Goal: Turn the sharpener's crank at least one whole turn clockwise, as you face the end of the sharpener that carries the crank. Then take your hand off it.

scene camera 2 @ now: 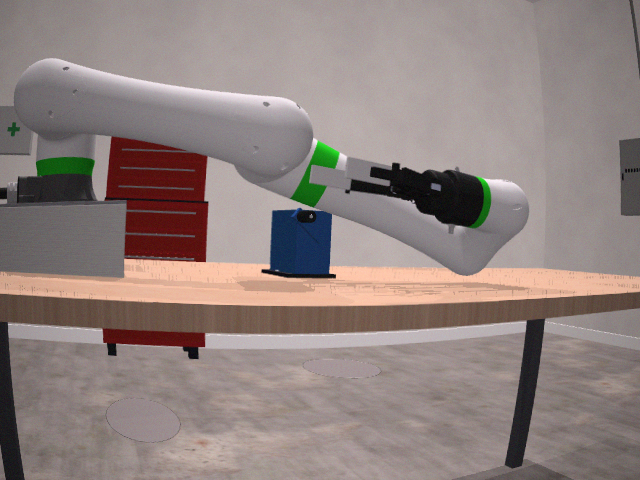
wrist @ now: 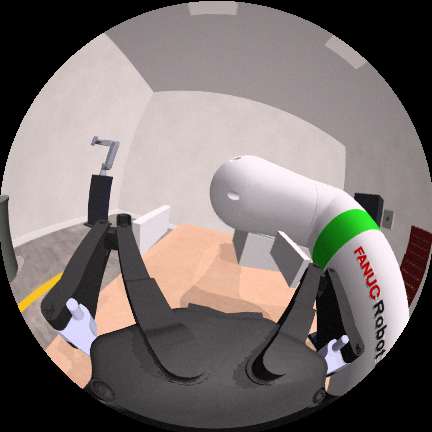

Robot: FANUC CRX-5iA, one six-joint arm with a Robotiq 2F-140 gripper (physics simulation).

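Pixels of known places: gripper, fingertip midpoint: [scene camera 2: 327, 170] [wrist: 222, 230]; arm's base, origin of the base link: [scene camera 2: 63, 208].
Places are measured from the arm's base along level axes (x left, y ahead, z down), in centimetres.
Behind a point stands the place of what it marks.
Note:
The blue sharpener [scene camera 2: 285, 241] @(x -6.3, y 45.7, z 4.5 cm) stands upright on its dark base on the table in the scene view. Its crank's black knob [scene camera 2: 306, 216] @(x -16.7, y 44.2, z -0.2 cm) is near the top of the body, at the upper edge. My gripper [scene camera 2: 339, 173] @(x -33.0, y 38.5, z -6.7 cm) [wrist: 222, 230] @(x -33.0, y 38.5, z -6.7 cm) is open, with its two pale finger pads wide apart and nothing between them. It is held nearly level, higher than the sharpener and a little to the right in the scene view, apart from the knob. In the wrist view the sharpener is almost wholly hidden behind the right finger, and the crank does not show.
The wooden table [scene camera 2: 413, 291] @(x -38.2, y 52.0, z 11.2 cm) [wrist: 165, 260] @(x -41.9, y 15.6, z 11.2 cm) carries the grey robot pedestal [scene camera 2: 62, 237] @(x -16.6, y -1.2, z 5.2 cm) [wrist: 260, 252] @(x -11.9, y 11.1, z 5.2 cm) at the left in the scene view. My forearm [scene camera 2: 372, 209] @(x -24.0, y 53.3, z -1.9 cm) slopes down to the right behind the gripper. A red tool cabinet [scene camera 2: 165, 222] stands behind the table.

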